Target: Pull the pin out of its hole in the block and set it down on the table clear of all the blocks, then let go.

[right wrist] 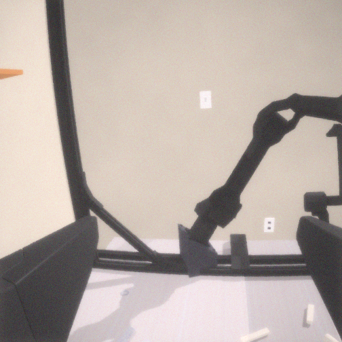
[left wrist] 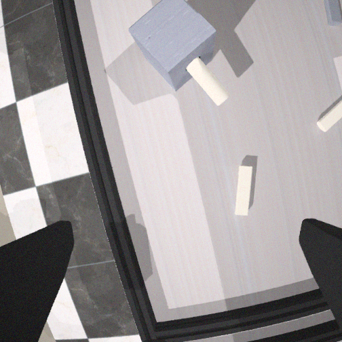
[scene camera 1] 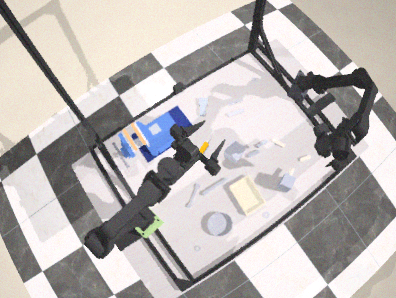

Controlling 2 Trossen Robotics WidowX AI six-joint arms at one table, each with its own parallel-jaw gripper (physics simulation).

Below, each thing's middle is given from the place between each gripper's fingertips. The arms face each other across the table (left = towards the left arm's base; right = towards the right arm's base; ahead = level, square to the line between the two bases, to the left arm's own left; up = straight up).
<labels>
My left hand is 16 cm above the cream pin [left wrist: 200, 72], 9 cm to the left of it and 4 cm past it. From my left hand the other things lie so: pale yellow tray [scene camera 1: 245, 191]: 28 cm to the right, 19 cm below, 10 cm behind.
My right gripper is now 410 mm above the pale yellow tray, 180 mm short of it and 30 mm to the right of it. From my right hand the other things lie so: cream pin: 380 mm below, 250 mm ahead, 220 mm to the left.
</labels>
